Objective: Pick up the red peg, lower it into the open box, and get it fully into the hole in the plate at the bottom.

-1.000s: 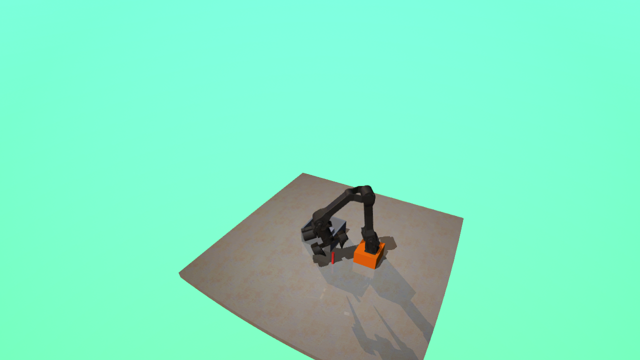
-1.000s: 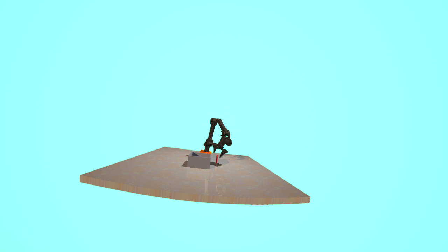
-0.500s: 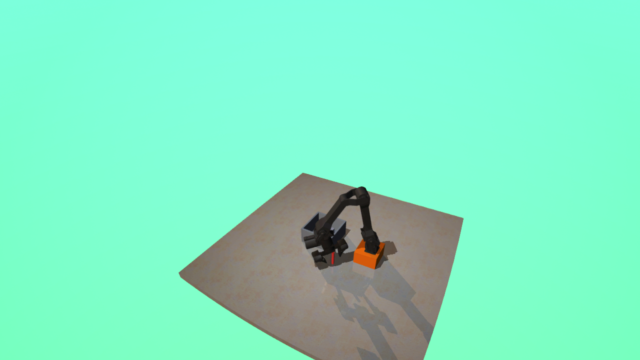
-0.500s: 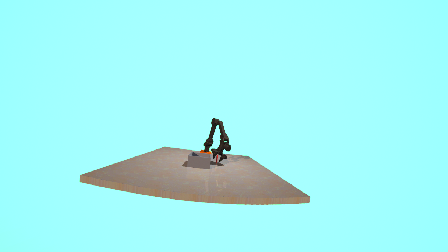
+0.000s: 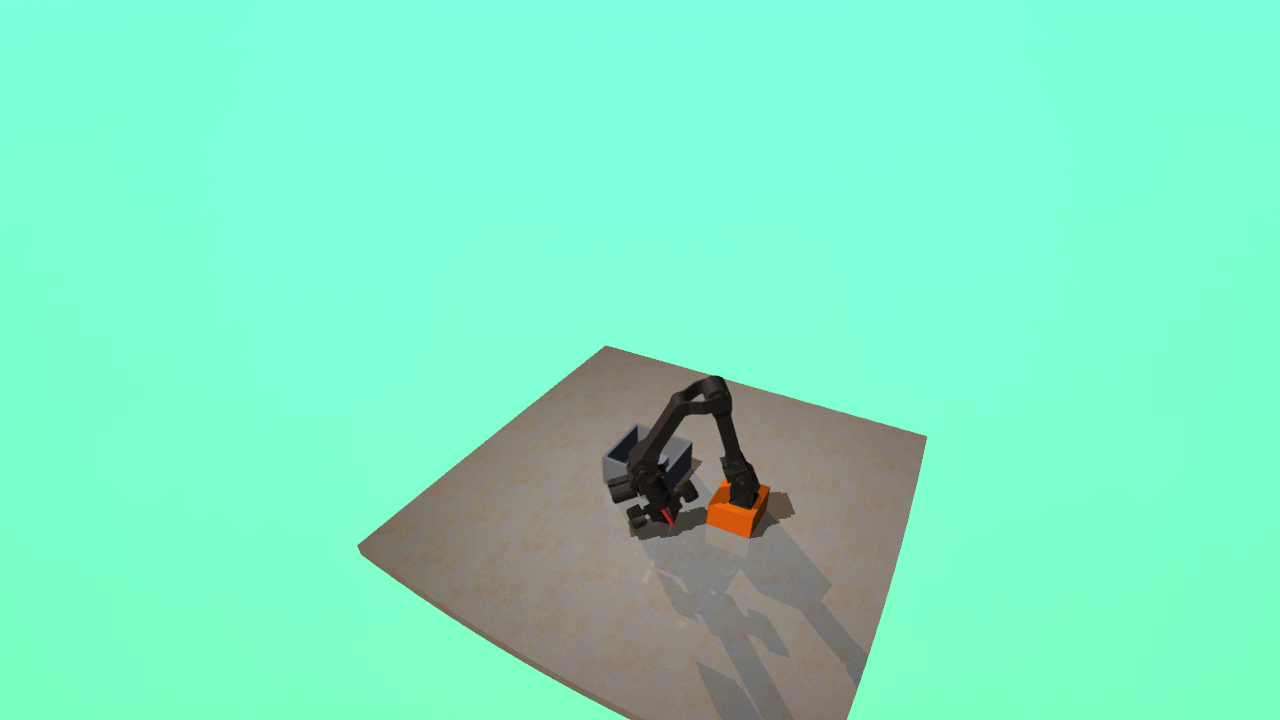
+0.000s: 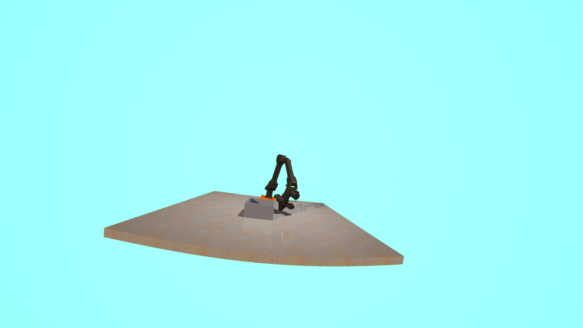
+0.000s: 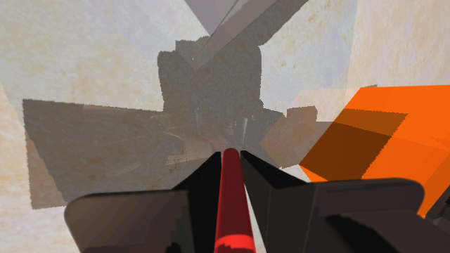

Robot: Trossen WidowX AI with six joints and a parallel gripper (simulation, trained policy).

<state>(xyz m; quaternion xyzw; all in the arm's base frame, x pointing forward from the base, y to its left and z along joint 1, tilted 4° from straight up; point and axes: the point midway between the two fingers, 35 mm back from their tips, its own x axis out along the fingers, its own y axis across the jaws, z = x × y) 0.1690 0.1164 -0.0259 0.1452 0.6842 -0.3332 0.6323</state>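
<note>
Right now my gripper tip is 16 cm short of the pale plate, 14 cm to the left of it and 4 cm below it. The rest, counted from my gripper tip: red peg (1 cm ahead, 1 cm to the left, 3 cm above); grey box (16 cm ahead, 14 cm to the right, 2 cm above).
</note>
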